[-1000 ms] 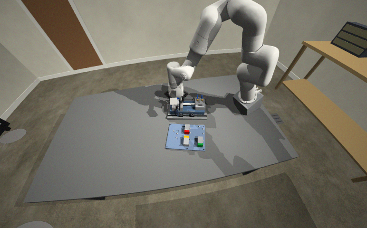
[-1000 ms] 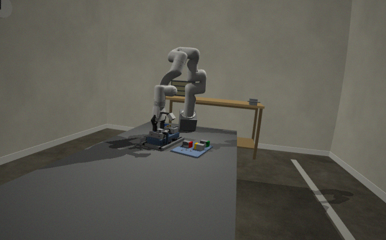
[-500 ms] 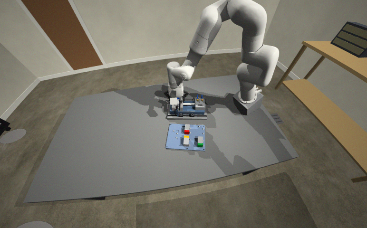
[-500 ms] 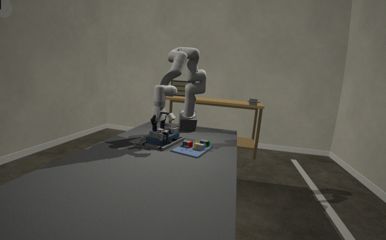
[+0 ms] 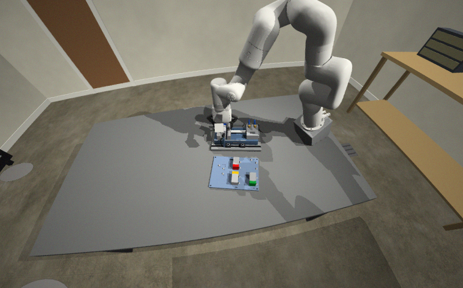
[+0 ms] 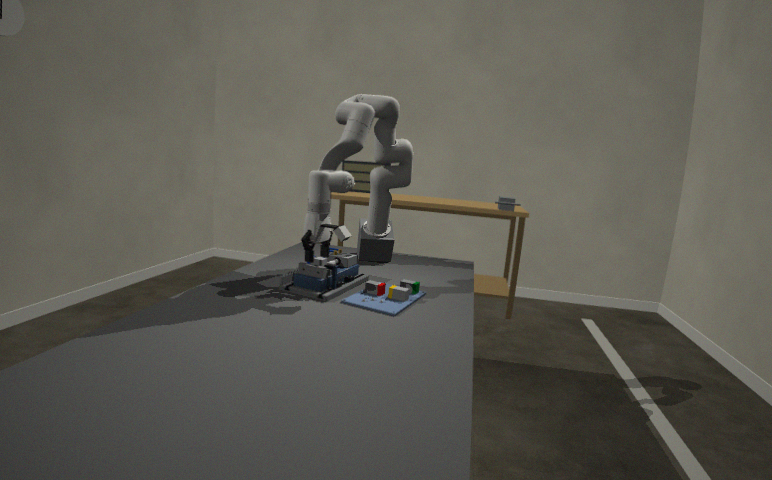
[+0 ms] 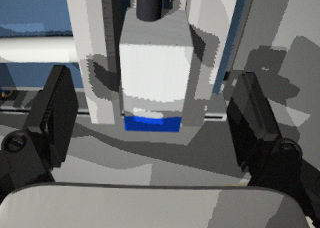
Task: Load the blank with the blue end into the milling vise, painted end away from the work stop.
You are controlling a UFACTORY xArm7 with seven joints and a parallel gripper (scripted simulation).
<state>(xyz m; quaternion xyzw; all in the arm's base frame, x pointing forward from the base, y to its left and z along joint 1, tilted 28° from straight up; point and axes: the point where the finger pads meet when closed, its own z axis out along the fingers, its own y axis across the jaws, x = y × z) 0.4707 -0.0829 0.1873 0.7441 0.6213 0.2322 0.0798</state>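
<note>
Now: the blue-ended blank 2 cm below my hand. Also, from my hand: milling vise 8 cm below, 7 cm behind, 1 cm to the left; red-ended blank 20 cm to the left, 9 cm below, 5 cm behind; work stop rod 5 cm to the left, 3 cm below.
</note>
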